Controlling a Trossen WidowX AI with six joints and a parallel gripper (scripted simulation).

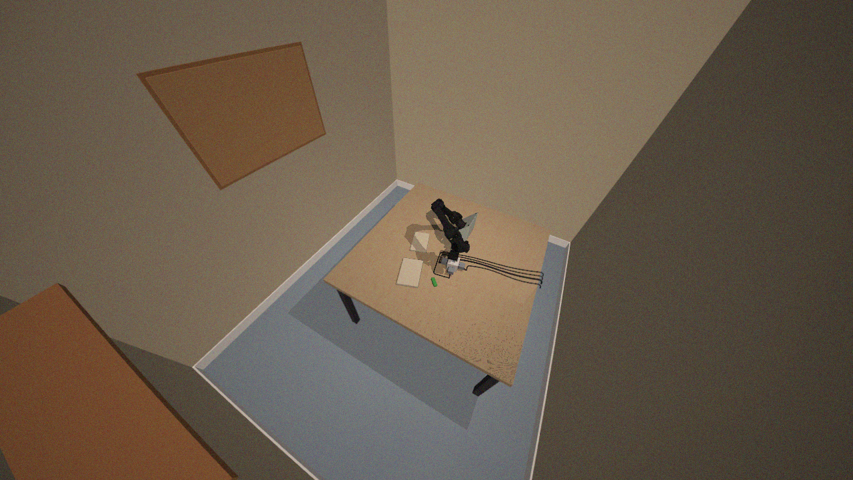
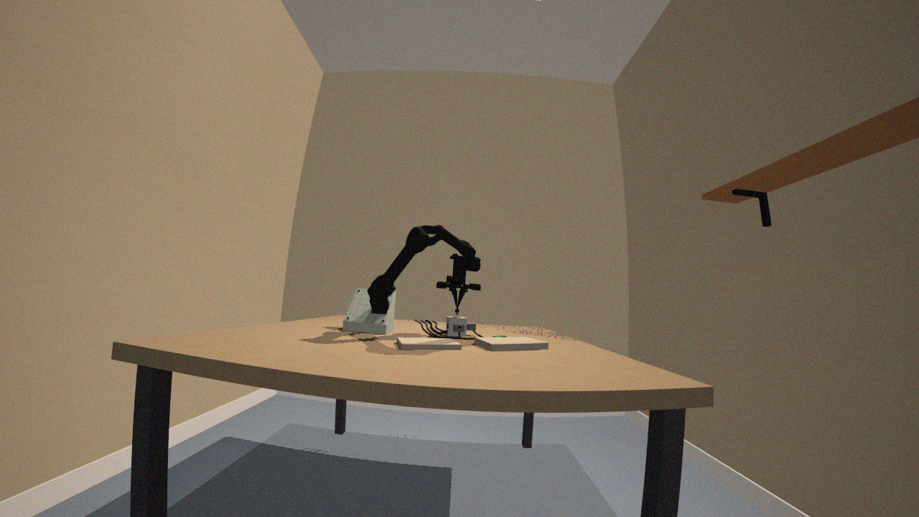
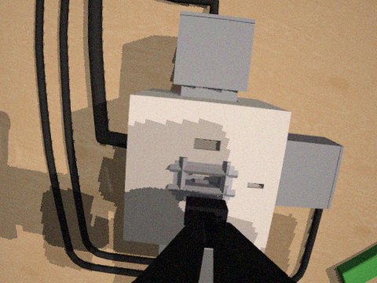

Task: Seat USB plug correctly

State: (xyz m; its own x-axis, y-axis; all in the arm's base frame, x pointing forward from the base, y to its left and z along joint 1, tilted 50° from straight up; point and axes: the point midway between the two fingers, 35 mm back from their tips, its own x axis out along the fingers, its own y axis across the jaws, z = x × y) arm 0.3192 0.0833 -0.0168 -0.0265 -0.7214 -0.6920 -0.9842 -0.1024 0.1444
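Right now my gripper tip is 20 mm above the black USB plug. Round my gripper tip: green object: 180 mm ahead, 60 mm to the right, 120 mm below.
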